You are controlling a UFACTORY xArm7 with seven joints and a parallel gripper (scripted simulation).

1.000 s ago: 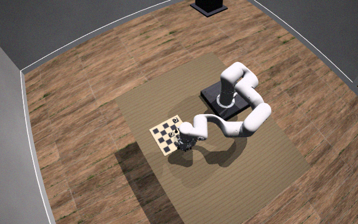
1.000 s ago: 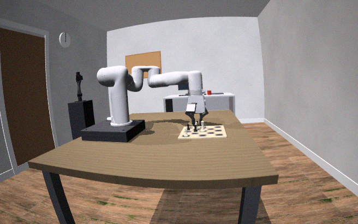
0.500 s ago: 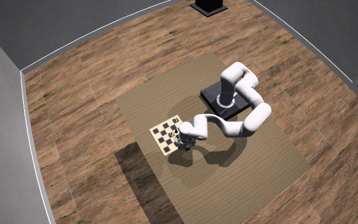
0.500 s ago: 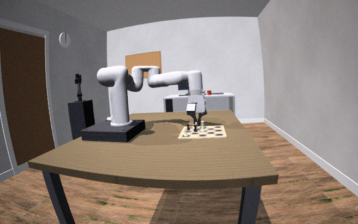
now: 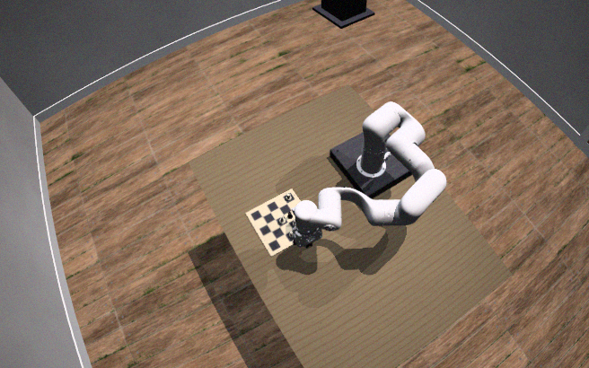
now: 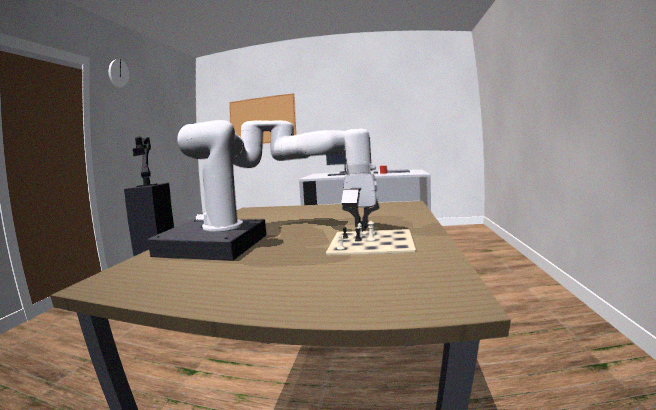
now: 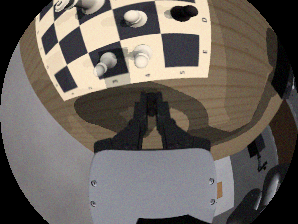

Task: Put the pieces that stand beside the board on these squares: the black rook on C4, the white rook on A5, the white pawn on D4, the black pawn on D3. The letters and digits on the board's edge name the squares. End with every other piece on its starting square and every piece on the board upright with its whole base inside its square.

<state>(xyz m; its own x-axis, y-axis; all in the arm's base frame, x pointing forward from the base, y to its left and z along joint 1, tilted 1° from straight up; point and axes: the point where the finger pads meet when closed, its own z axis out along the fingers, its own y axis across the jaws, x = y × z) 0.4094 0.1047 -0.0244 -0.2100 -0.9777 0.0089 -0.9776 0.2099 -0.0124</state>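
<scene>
Now: hand 20 mm short of the chessboard, 140 mm to the left of it and 20 mm above it.
</scene>
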